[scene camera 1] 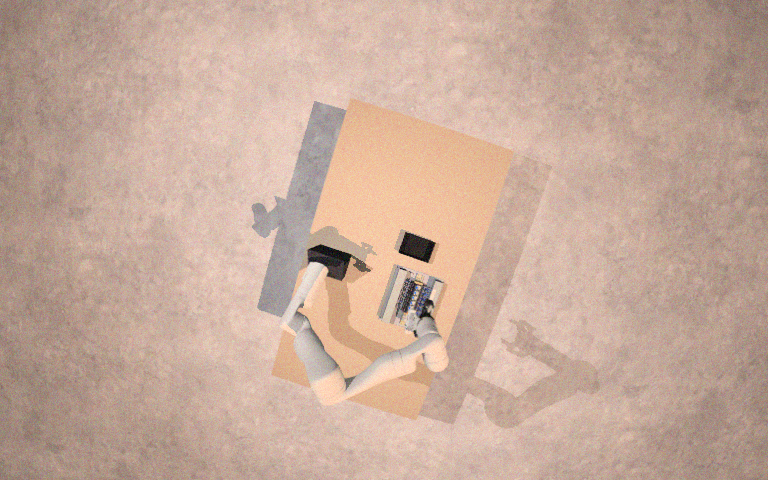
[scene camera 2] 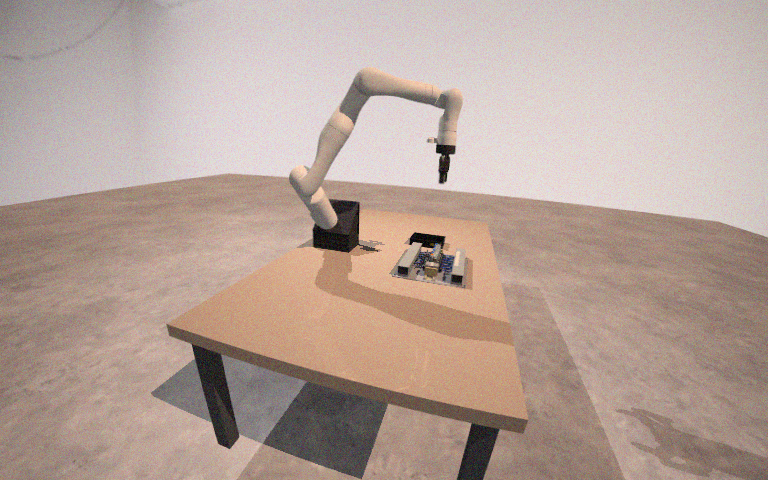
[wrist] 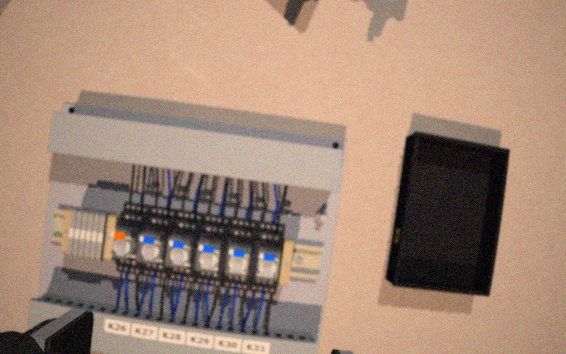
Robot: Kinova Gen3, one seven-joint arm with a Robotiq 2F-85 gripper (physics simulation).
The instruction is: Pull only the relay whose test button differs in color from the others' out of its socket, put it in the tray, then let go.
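Places are measured from the arm's base along level axes (x up, y back, z right), in metres.
Where they show: gripper, between the fingertips: (scene camera 1: 421,312) (scene camera 2: 442,182); arm's base, origin of its link: (scene camera 1: 319,267) (scene camera 2: 327,220).
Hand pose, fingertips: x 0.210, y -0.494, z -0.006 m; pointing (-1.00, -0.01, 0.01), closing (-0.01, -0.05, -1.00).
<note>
Things, the pixels of their top centre, and the offset from my fingertips. Level surfaces: height alone.
- relay with an orange test button, centre of its top: (wrist: 118,244) dx -0.264, dy -0.002, dz +0.115 m
- black tray, centre of its top: (wrist: 454,216) (scene camera 2: 428,237) (scene camera 1: 417,247) dx -0.298, dy +0.058, dz -0.220 m
- table, height of its surface: dx -0.333 m
In the wrist view, a relay with an orange test button (wrist: 121,246) sits in its socket at the left end of a row, above the label K26. The several other relays (wrist: 208,257) beside it have blue buttons and sit in their sockets. The black tray (wrist: 492,220) (scene camera 1: 432,251) (scene camera 2: 416,242) stands to the right of the panel in the wrist view, and no relay shows in it. My gripper (wrist: 204,341) (scene camera 2: 442,180) (scene camera 1: 428,307) is open and empty, high above the panel. Its fingers show at the bottom edge of the wrist view, the right one barely.
The relays stand on a panel with two raised grey wire ducts (wrist: 195,142) (scene camera 2: 408,259), one along each side of the row. Black and blue wires run to the sockets. Terminal blocks (wrist: 86,234) adjoin the orange-button relay. The black arm base (scene camera 1: 334,263) (scene camera 2: 336,237) stands on the table (scene camera 2: 339,316).
</note>
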